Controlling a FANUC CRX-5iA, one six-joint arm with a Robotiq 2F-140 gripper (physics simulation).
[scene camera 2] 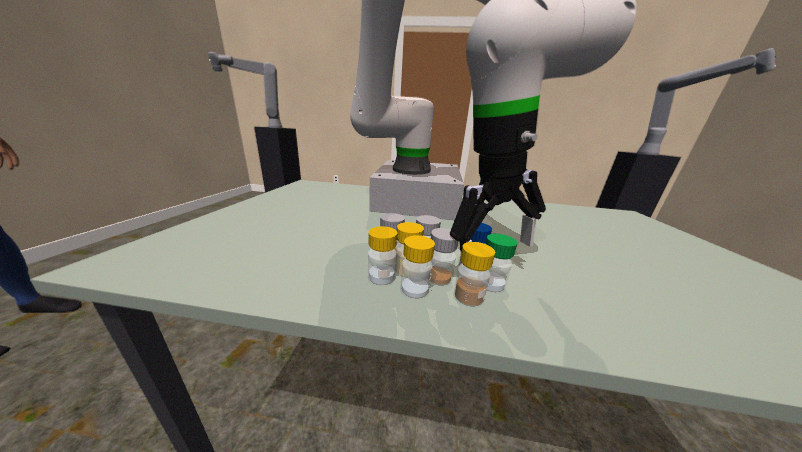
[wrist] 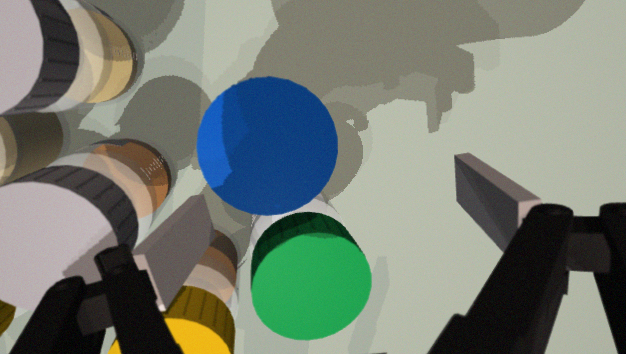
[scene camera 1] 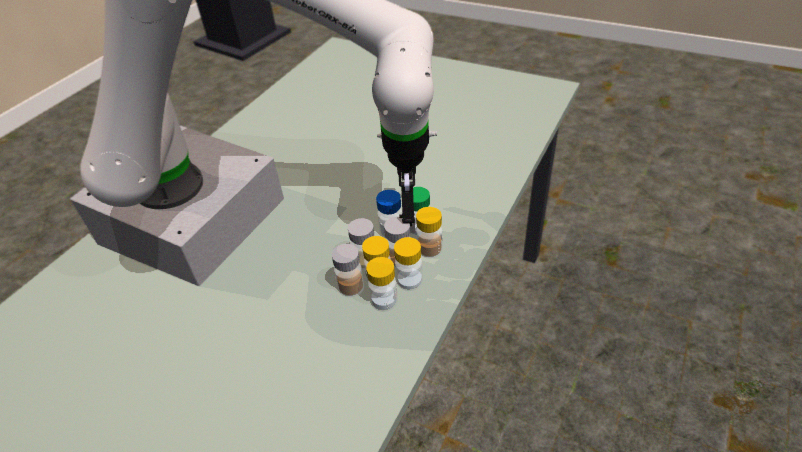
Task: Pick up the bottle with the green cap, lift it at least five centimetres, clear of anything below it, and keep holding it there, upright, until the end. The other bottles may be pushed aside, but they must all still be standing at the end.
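Seen in the pictures: gripper, between the fingertips: (wrist: 328, 197); arm's base, origin of its link: (scene camera 2: 411, 169) (scene camera 1: 169, 186).
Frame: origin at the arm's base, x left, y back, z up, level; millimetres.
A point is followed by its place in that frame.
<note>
The green-capped bottle (scene camera 1: 420, 197) {x 281, y -491, z -31 mm} (scene camera 2: 500, 247) {x 282, y -506, z -36 mm} (wrist: 312, 287) {x 286, y -479, z -31 mm} stands upright at one corner of a bottle cluster. A blue-capped bottle (scene camera 1: 388, 201) {x 235, y -437, z -32 mm} (scene camera 2: 481, 232) {x 250, y -455, z -33 mm} (wrist: 267, 145) {x 244, y -428, z -31 mm} stands close beside it, and a yellow-capped bottle (scene camera 1: 429, 218) {x 233, y -544, z -31 mm} (scene camera 2: 477, 256) {x 239, y -563, z -32 mm} (wrist: 200, 335) {x 248, y -516, z -31 mm} stands near it on another side. My gripper (scene camera 1: 408, 218) {x 291, y -449, z -79 mm} (scene camera 2: 494, 235) (wrist: 328, 197) {x 291, y -449, z -79 mm} is open and empty, pointing down, its fingertips around cap height. In the wrist view the green and blue caps show between the spread fingers. The left finger there overlaps a grey-capped bottle (wrist: 45, 235) {x 181, y -490, z -31 mm} and the yellow-capped one; contact cannot be told.
Grey-capped bottles (scene camera 1: 361, 230) {x 131, y -440, z -31 mm} (scene camera 1: 345, 257) {x 52, y -459, z -31 mm} (scene camera 2: 392, 221) {x 68, y -475, z -31 mm} and yellow-capped bottles (scene camera 1: 407, 250) {x 131, y -555, z -31 mm} (scene camera 1: 380, 271) {x 58, y -541, z -31 mm} (scene camera 2: 418, 249) {x 143, y -575, z -32 mm} (scene camera 2: 382, 239) {x 75, y -560, z -33 mm} stand upright in the cluster. The table's (scene camera 1: 280, 359) {x -154, y -444, z -136 mm} (scene camera 2: 196, 269) {x -294, y -632, z -136 mm} long edge runs near the cluster. The robot's base block (scene camera 1: 224, 224) {x 8, y -150, z -53 mm} (scene camera 2: 415, 196) {x 51, y -145, z -64 mm} stands across the table.
</note>
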